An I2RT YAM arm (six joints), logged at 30 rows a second.
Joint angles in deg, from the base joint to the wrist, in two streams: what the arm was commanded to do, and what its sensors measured. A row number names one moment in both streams.
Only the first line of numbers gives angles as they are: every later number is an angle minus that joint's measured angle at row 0.
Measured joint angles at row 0: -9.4, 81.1, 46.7, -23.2, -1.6, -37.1
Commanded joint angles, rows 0 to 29: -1.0, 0.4, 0.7, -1.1, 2.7, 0.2; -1.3, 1.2, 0.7, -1.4, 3.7, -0.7; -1.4, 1.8, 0.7, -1.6, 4.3, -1.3; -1.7, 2.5, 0.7, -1.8, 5.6, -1.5; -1.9, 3.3, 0.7, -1.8, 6.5, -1.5; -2.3, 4.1, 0.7, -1.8, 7.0, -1.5; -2.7, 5.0, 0.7, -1.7, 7.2, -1.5; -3.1, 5.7, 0.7, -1.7, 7.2, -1.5; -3.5, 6.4, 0.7, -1.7, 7.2, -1.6; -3.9, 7.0, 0.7, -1.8, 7.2, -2.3; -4.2, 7.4, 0.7, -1.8, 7.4, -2.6; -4.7, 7.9, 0.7, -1.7, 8.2, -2.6; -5.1, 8.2, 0.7, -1.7, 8.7, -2.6; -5.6, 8.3, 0.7, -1.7, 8.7, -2.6; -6.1, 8.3, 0.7, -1.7, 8.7, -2.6; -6.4, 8.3, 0.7, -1.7, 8.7, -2.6; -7.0, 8.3, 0.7, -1.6, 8.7, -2.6; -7.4, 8.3, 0.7, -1.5, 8.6, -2.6; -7.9, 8.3, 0.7, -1.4, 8.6, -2.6; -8.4, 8.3, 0.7, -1.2, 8.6, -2.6; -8.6, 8.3, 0.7, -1.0, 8.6, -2.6; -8.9, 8.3, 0.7, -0.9, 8.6, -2.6; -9.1, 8.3, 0.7, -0.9, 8.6, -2.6; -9.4, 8.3, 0.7, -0.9, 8.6, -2.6; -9.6, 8.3, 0.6, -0.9, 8.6, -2.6; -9.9, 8.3, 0.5, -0.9, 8.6, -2.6; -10.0, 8.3, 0.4, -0.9, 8.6, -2.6; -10.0, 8.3, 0.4, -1.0, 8.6, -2.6; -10.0, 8.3, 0.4, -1.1, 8.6, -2.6; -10.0, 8.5, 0.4, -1.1, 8.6, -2.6
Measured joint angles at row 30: -9.7, 7.8, 0.2, -1.1, 8.2, -2.6
